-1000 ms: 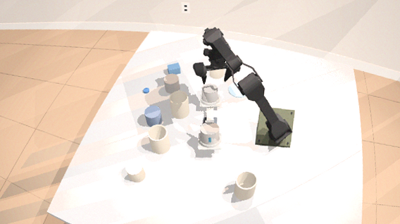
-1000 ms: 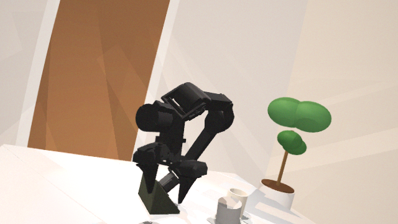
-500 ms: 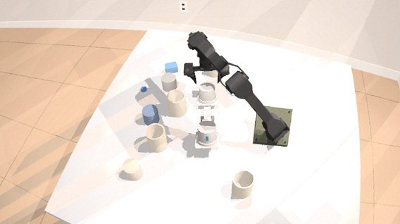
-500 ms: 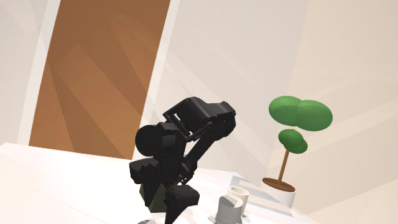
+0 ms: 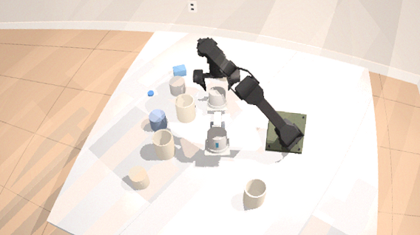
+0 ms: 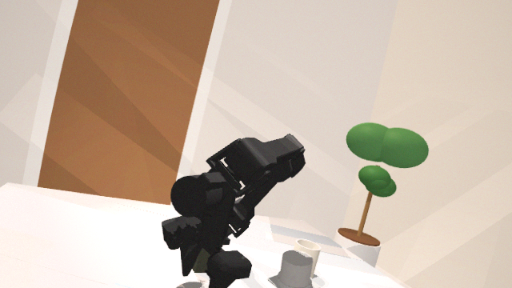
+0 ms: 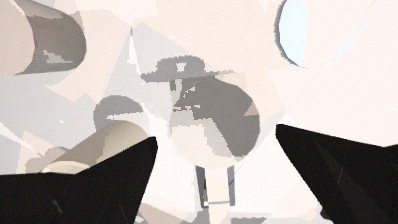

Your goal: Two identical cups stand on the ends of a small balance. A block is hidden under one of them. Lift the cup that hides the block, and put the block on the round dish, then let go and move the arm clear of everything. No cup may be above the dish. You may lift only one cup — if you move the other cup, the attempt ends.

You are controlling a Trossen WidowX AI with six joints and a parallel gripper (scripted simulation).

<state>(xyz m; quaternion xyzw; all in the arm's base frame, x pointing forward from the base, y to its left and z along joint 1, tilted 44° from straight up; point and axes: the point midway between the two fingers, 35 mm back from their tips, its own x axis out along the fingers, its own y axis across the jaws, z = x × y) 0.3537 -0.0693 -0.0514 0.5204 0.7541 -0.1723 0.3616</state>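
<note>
The grey block is 60 mm below my gripper tip. The rest, counted from my gripper tip: blue cup: 190 mm to the left, 170 mm ahead, 60 mm below; then balance beam: 130 mm to the left, 60 mm below, 50 mm behind; then dish: 130 mm to the right, 100 mm behind, 90 mm below.
</note>
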